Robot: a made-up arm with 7 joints. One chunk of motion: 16 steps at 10 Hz.
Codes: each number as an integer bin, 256 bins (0 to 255) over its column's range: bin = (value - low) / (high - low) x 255, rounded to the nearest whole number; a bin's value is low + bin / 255 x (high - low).
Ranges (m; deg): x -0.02..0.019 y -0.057..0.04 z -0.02..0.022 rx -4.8..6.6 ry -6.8..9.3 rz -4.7..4
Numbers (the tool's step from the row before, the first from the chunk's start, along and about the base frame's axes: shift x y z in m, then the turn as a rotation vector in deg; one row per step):
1: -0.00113 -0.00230 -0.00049 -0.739 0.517 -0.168
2: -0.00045 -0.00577 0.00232 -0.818 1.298 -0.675
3: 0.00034 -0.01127 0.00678 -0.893 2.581 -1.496
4: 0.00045 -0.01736 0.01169 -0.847 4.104 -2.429
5: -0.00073 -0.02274 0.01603 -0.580 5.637 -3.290
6: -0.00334 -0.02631 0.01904 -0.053 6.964 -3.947
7: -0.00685 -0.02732 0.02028 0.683 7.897 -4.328
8: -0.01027 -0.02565 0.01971 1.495 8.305 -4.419
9: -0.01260 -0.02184 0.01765 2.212 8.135 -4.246
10: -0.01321 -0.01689 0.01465 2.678 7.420 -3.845
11: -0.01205 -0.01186 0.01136 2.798 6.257 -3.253
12: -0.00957 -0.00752 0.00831 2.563 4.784 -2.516
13: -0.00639 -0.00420 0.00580 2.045 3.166 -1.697
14: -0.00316 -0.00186 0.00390 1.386 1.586 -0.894
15: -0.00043 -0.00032 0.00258 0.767 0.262 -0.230
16: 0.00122 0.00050 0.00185 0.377 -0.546 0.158
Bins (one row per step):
1: 123 144 118 91 116 133
2: 128 135 136 89 128 118
3: 133 120 163 87 149 94
4: 134 104 192 88 173 67
5: 126 90 219 94 197 41
6: 109 81 237 106 218 22
7: 86 78 245 123 233 11
8: 64 82 241 141 239 8
9: 48 92 229 157 237 13
10: 44 105 210 167 225 25
11: 52 119 190 170 207 42
12: 68 130 172 165 183 64
13: 89 139 157 153 158 88
14: 110 145 145 138 133 112
15: 128 149 137 125 112 131
16: 139 151 133 116 99 142

